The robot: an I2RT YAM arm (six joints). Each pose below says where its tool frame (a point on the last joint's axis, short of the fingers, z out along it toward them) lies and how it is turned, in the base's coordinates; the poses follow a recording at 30 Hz.
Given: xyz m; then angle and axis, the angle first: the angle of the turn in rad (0 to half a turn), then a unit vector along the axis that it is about.
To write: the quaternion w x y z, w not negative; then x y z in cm. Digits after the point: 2 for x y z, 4 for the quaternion.
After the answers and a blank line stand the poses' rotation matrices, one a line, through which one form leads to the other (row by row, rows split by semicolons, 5 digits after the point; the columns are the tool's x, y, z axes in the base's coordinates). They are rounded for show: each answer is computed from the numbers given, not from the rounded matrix.
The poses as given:
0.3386 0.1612 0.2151 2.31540 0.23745 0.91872 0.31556
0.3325 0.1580 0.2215 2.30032 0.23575 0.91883 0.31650
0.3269 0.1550 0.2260 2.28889 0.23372 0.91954 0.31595
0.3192 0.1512 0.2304 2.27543 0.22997 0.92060 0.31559
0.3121 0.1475 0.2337 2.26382 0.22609 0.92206 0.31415
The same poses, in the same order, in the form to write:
0.4014 0.2175 0.8414 0.2890 33.86 16.12 21.51
0.4083 0.2152 0.8387 0.2889 33.25 15.80 22.15
0.4136 0.2128 0.8372 0.2877 32.69 15.50 22.60
0.4197 0.2087 0.8356 0.2865 31.92 15.12 23.04
0.4249 0.2047 0.8347 0.2844 31.21 14.75 23.37

-0.58309 0.13394 0.80129; 0.59803 0.73835 0.31177; -0.54988 0.66098 -0.51062
-0.57389 0.12504 0.80933; 0.59694 0.74044 0.30889; -0.56063 0.66039 -0.49958
-0.56738 0.11839 0.81490; 0.59425 0.74393 0.30568; -0.57004 0.65769 -0.49245
-0.56061 0.10842 0.82095; 0.58928 0.74874 0.30353; -0.58177 0.65394 -0.48364
-0.55509 0.09997 0.82576; 0.58333 0.75449 0.30079; -0.59295 0.64866 -0.47713

